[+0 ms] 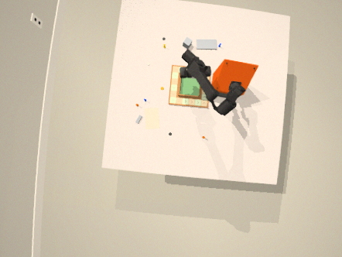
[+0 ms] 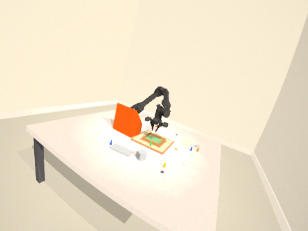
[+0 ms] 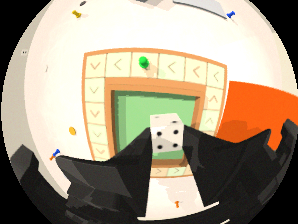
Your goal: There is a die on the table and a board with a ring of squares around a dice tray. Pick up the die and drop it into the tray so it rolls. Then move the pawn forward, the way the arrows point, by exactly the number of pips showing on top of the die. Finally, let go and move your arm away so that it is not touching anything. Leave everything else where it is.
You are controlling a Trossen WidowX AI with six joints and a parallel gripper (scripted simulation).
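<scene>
The green pawn lies 30 mm ahead of my gripper tip, 70 mm to the right of it and 70 mm below it. Also, from my gripper tip: green dice tray: 40 mm to the left, 90 mm below; white die: right at my gripper tip; flat grey block: 80 mm behind, 290 mm to the right, 100 mm below.
</scene>
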